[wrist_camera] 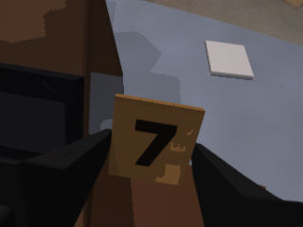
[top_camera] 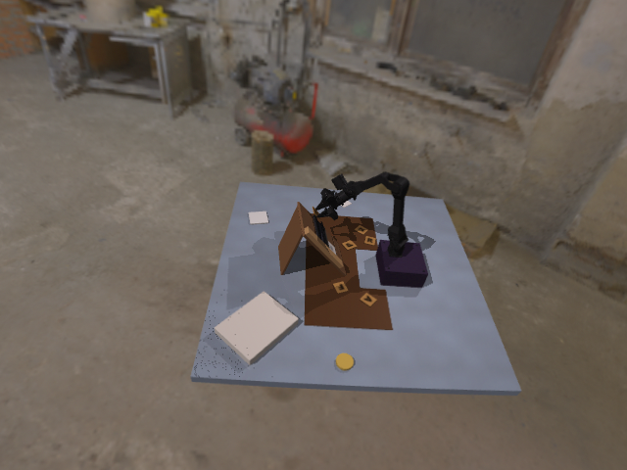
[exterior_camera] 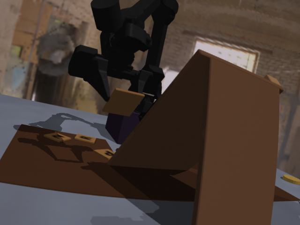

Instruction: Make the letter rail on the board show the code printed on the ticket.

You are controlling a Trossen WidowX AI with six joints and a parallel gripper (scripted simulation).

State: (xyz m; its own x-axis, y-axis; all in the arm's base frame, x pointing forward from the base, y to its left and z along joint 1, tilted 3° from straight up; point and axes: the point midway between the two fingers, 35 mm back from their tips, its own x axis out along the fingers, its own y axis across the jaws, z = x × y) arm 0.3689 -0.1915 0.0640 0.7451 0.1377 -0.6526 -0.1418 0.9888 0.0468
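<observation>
The white ticket is 170 mm to the left of my gripper tip, 80 mm below it and 80 mm behind it. The rest, counted from my gripper tip: yellow disc: 740 mm to the left, 150 mm below, 130 mm behind; then brown mat: 200 mm to the left, 190 mm behind, 160 mm below.
</observation>
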